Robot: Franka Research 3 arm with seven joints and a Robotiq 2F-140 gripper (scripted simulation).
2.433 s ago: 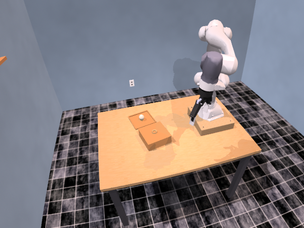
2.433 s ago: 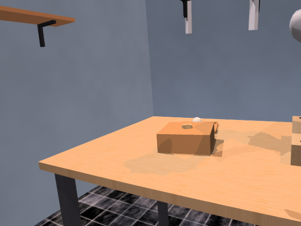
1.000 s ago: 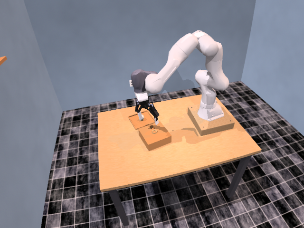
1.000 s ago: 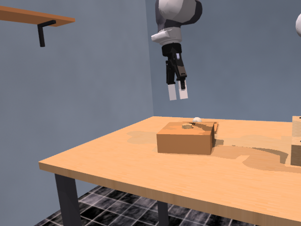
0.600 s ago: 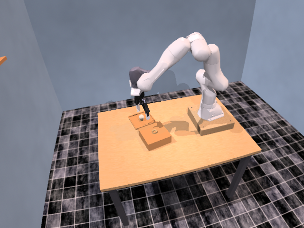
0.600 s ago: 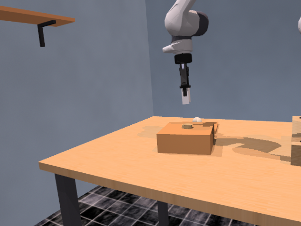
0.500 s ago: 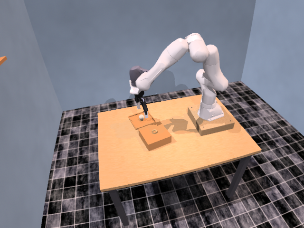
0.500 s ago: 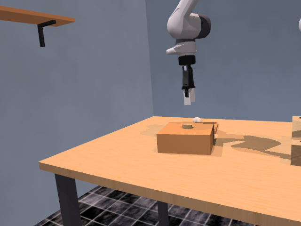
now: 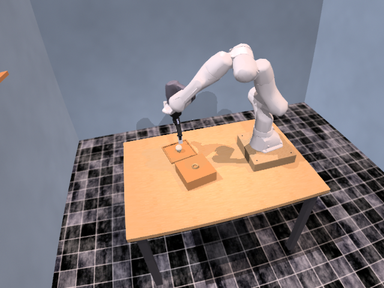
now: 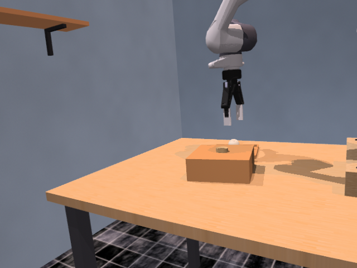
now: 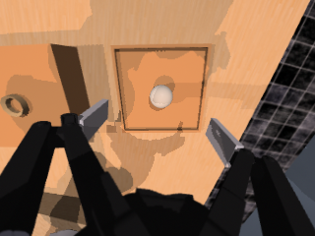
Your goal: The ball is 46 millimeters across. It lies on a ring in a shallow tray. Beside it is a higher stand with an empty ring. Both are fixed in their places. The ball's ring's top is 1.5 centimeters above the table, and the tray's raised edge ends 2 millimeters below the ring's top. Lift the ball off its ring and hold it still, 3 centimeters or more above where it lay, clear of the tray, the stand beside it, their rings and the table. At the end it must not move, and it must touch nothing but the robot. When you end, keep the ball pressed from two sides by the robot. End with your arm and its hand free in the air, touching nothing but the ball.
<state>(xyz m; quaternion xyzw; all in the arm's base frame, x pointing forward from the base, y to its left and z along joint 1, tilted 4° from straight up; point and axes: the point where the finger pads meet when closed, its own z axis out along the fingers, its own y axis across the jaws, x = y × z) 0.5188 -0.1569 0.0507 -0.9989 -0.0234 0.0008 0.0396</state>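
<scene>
Right now my hand is 1 cm short of the white ball and 10 cm above it. Also, from my hand: shallow tray: 1 cm ahead, 13 cm below; then stand: 6 cm behind, 25 cm to the left, 8 cm below.
</scene>
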